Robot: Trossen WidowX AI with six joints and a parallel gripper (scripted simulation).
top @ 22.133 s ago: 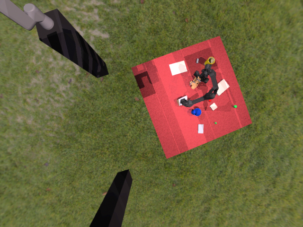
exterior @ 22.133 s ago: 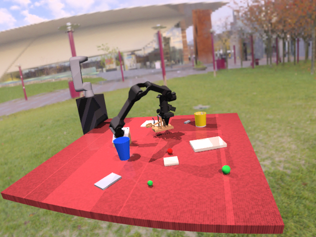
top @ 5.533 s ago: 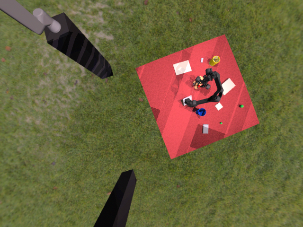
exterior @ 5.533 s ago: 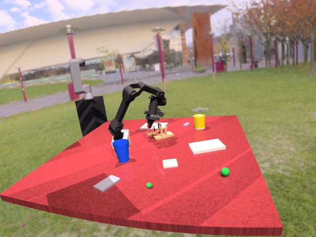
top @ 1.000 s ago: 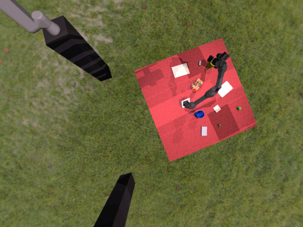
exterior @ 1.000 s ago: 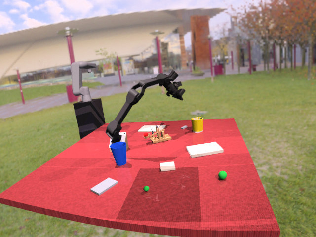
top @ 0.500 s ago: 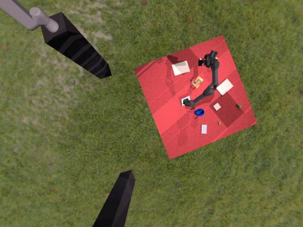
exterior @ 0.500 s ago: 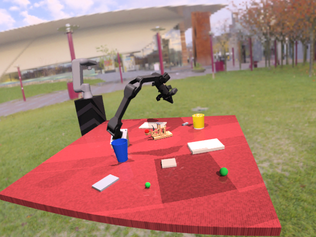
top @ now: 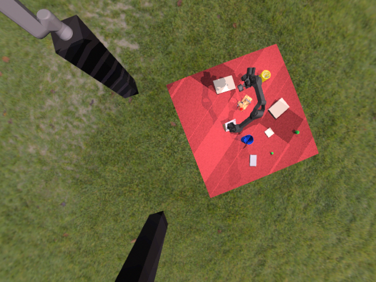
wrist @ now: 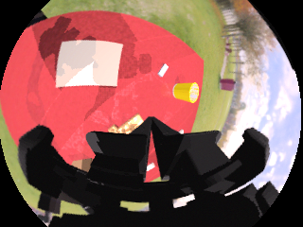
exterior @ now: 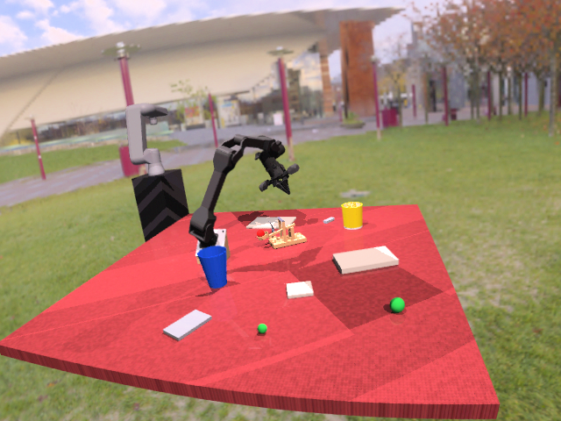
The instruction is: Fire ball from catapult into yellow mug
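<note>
My gripper tip is now 18 cm to the left of the red ball, 11 cm above it and 8 cm past it. Round my gripper tip: catapult 14 cm to the right, 12 cm below, 3 cm behind; small grey block 17 cm below, 14 cm to the left, 14 cm ahead; yellow mug 26 cm ahead, 15 cm below, 7 cm to the left.
</note>
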